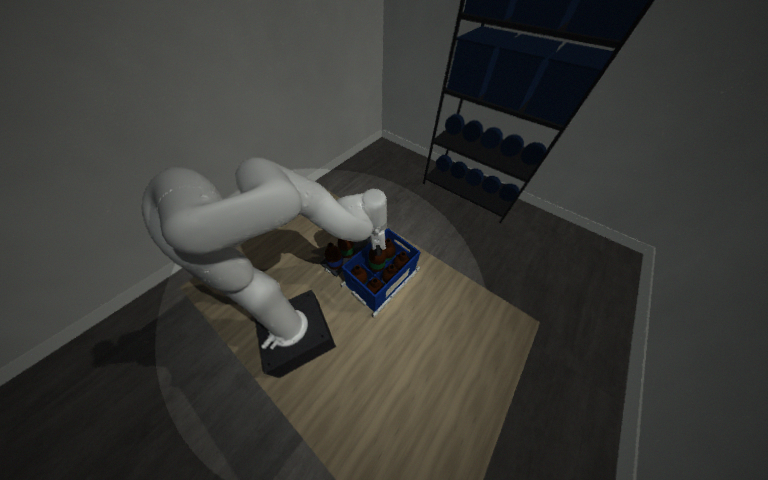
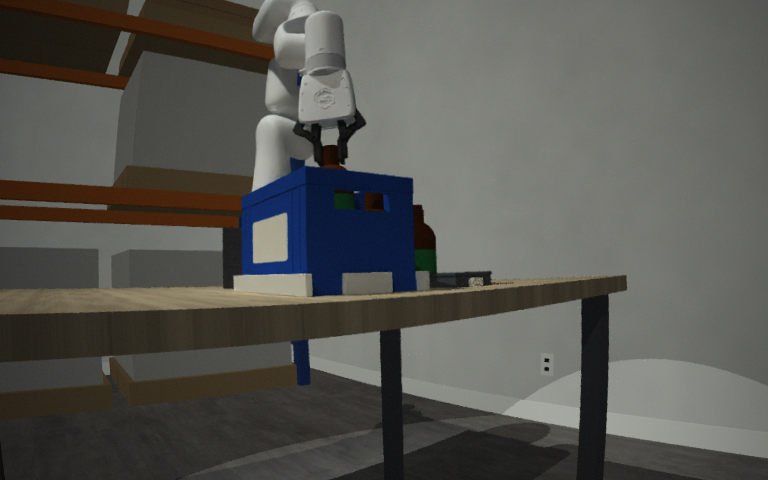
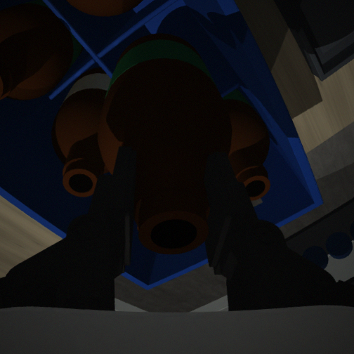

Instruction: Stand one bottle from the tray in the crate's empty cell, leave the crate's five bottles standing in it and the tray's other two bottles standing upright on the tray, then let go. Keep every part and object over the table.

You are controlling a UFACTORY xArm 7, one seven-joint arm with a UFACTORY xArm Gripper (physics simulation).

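Where they show: gripper, fingertip midpoint: point(image 1: 377, 249) point(image 2: 331, 164); arm's base, origin of the base link: point(image 1: 289, 328).
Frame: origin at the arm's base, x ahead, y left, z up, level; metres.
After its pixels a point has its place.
Observation:
My gripper point(image 1: 378, 247) @[x 0.396, y -0.118, z 0.090 m] point(image 2: 330, 160) @[x 0.396, y -0.118, z 0.090 m] point(image 3: 169, 176) is shut on the neck of a brown bottle with a green band point(image 1: 377, 260) @[x 0.366, y -0.135, z 0.063 m] point(image 2: 330, 151) @[x 0.407, y -0.130, z 0.108 m] point(image 3: 165, 95). The bottle looks roughly upright, its lower part inside the blue crate point(image 1: 362, 292) @[x 0.253, y -0.135, z -0.028 m] point(image 2: 356, 243) @[x 0.522, y -0.182, z -0.058 m] point(image 3: 301, 170), its top above the rim and higher than its neighbours. Its base is hidden. Other brown bottles stand in the crate, among them one point(image 1: 359, 273) @[x 0.302, y -0.089, z 0.010 m] near the left corner and two point(image 3: 75, 125) point(image 3: 247, 130) beside the held one. Two bottles point(image 1: 333, 257) @[x 0.319, y 0.064, z -0.022 m] point(image 1: 345, 247) @[x 0.394, y 0.056, z -0.030 m] stand upright on the dark tray point(image 2: 461, 278) @[x 0.559, y 0.025, z -0.114 m].
The crate sits on the wooden table point(image 1: 419, 362) @[x 0.168, y -0.449, z -0.129 m] point(image 2: 169, 325) @[x 0.612, y -0.494, z -0.143 m], with pale blocks point(image 2: 271, 284) @[x 0.408, y -0.252, z -0.114 m] point(image 2: 367, 283) @[x 0.535, y -0.176, z -0.114 m] around its foot. The tray is close behind the crate. The arm's black base point(image 1: 320, 333) @[x 0.042, y -0.107, z 0.008 m] is on the table. A tall rack point(image 1: 504, 110) stands beyond the table.

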